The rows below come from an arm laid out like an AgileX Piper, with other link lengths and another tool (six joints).
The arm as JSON. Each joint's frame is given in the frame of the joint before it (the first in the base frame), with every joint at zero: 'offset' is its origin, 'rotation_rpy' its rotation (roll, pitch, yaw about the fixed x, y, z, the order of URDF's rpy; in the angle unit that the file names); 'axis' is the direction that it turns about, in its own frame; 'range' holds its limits. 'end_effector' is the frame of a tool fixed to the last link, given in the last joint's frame.
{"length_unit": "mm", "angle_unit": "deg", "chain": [
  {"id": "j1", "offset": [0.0, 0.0, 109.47], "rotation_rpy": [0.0, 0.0, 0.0], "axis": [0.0, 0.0, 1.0], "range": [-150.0, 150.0]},
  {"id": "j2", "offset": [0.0, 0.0, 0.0], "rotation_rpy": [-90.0, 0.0, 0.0], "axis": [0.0, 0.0, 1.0], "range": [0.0, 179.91]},
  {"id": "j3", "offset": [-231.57, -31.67, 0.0], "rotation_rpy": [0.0, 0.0, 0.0], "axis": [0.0, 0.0, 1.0], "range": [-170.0, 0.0]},
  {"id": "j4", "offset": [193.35, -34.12, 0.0], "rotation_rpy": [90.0, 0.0, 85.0], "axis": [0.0, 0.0, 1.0], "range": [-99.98, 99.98]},
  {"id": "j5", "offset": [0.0, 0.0, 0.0], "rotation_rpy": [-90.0, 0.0, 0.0], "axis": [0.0, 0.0, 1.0], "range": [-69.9, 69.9]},
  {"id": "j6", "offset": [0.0, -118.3, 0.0], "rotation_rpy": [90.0, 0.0, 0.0], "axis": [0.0, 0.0, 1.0], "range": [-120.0, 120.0]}
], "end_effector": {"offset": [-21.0, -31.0, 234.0], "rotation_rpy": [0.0, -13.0, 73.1]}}
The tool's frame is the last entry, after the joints.
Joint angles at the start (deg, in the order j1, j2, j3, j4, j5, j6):
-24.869, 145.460, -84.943, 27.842, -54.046, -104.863
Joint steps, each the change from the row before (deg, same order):
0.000, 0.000, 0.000, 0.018, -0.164, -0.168
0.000, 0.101, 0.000, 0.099, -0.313, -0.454
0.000, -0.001, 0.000, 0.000, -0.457, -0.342
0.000, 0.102, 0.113, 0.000, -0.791, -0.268
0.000, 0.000, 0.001, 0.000, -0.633, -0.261
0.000, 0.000, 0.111, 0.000, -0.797, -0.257
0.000, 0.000, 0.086, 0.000, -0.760, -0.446
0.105, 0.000, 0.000, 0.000, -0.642, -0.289
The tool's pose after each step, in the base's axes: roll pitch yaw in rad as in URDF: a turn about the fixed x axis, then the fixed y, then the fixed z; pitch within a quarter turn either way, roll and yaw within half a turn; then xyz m. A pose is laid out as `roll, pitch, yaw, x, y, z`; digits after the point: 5 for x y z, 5 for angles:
-1.11008, 1.24826, -1.89010, 0.55813, -0.38568, 0.06741
-1.11287, 1.23987, -1.89502, 0.55751, -0.38620, 0.06781
-1.10143, 1.23080, -1.88592, 0.55709, -0.38656, 0.07042
-1.08551, 1.22039, -1.87431, 0.55589, -0.38715, 0.07293
-1.06618, 1.21090, -1.85886, 0.55518, -0.38768, 0.07658
-1.04648, 1.20018, -1.84395, 0.55398, -0.38823, 0.08034
-1.03289, 1.18687, -1.83458, 0.55294, -0.38866, 0.08400
-1.01657, 1.17664, -1.82050, 0.55286, -0.38808, 0.08770

